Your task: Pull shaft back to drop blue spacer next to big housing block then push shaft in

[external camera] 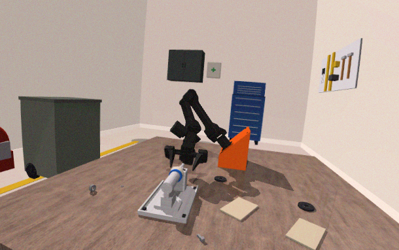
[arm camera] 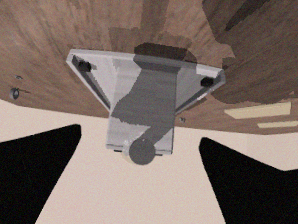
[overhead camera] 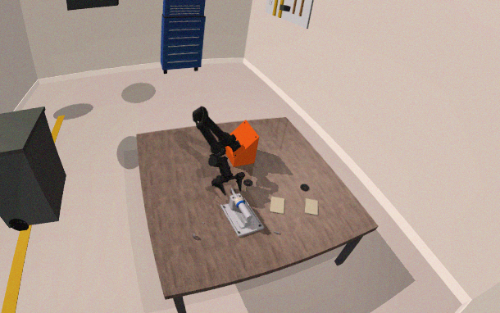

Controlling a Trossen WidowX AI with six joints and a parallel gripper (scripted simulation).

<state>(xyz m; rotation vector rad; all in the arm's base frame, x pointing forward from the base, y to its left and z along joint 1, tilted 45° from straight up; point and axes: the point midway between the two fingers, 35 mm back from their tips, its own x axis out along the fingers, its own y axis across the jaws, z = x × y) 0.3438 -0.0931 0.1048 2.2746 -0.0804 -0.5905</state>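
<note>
The blue spacer lies 9 cm ahead of my gripper tip, 1 cm to the left of it and 1 cm above it. From my gripper tip the other things lie so: grey fixture plate 13 cm ahead, 2 cm below, 1 cm to the left; bolt 27 cm ahead, 16 cm to the left, 7 cm below.
</note>
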